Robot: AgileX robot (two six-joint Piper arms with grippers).
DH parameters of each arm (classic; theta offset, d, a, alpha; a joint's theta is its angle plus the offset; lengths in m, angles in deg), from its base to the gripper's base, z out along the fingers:
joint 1: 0 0.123 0 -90
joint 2: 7.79 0 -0.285 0
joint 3: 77.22 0 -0.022 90
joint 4: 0 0.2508 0 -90
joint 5: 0 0 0.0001 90
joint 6: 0 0.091 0 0
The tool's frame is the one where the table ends.
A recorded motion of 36 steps. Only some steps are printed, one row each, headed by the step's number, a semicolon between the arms.
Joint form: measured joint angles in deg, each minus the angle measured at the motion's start. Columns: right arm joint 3, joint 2, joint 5, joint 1, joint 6, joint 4; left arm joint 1, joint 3, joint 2, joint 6, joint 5, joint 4.
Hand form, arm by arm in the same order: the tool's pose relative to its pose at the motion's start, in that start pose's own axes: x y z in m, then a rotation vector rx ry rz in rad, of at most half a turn. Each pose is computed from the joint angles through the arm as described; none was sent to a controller.
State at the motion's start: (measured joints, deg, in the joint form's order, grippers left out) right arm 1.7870 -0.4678 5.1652 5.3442 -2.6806 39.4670; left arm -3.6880 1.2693 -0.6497 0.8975 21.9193 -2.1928
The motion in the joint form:
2: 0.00 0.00 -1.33 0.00 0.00 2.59; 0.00 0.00 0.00 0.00 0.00 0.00
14: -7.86 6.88 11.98 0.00 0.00 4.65; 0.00 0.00 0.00 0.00 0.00 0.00
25: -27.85 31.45 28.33 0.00 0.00 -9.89; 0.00 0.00 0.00 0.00 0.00 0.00
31: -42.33 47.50 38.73 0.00 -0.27 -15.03; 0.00 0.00 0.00 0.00 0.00 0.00
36: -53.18 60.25 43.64 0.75 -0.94 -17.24; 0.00 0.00 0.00 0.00 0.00 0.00
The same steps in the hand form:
2: -0.0021 0.0002 0.0000 -0.0025 -0.0233 0.0451; 0.0000 0.0000 0.0000 0.0000 0.0000 0.0000
14: -0.0131 0.0263 0.0037 -0.0361 0.1947 0.0775; 0.0000 0.0000 0.0000 0.0000 0.0000 0.0000
25: -0.0570 0.0635 0.0480 0.0663 0.5487 -0.1529; 0.0000 0.0000 0.0000 0.0000 0.0000 0.0000
31: -0.0838 0.0817 0.0944 0.1191 0.7555 -0.2283; 0.0000 0.0000 0.0000 0.0000 0.0000 0.0000
36: -0.0958 0.0902 0.1419 0.1407 0.8780 -0.2672; 0.0000 0.0000 0.0000 0.0000 0.0000 0.0000

